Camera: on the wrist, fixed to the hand. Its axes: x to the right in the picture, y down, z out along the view.
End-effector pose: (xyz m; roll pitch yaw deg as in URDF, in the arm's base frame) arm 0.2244 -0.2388 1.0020 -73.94 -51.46 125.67
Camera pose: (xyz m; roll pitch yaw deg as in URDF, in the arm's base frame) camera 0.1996 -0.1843 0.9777 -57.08 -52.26 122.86
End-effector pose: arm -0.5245 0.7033 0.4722 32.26 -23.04 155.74
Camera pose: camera -0.5626 0.6525 0.4845 47.04 -21.16 155.39
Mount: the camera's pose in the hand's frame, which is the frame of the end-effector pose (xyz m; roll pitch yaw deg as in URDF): 0.0176 0.0555 -0.0281 14.63 1.42 -1.28
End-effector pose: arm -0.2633 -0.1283 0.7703 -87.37 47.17 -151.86
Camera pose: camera -0.2492 -0.0918 0.7188 -74.27 45.94 -153.98
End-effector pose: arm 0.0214 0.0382 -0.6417 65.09 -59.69 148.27
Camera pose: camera 0.0164 -0.0162 -0.6071 78.53 -57.92 149.68
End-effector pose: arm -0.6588 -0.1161 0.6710 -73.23 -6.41 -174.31
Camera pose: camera -0.6841 -0.1077 0.6121 -58.38 -7.22 -176.05
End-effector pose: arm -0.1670 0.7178 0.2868 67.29 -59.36 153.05
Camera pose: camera -0.1655 0.6639 0.3225 80.64 -57.62 154.57
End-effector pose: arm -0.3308 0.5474 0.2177 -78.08 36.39 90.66
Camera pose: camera -0.3145 0.5261 0.1589 -64.62 35.41 88.63
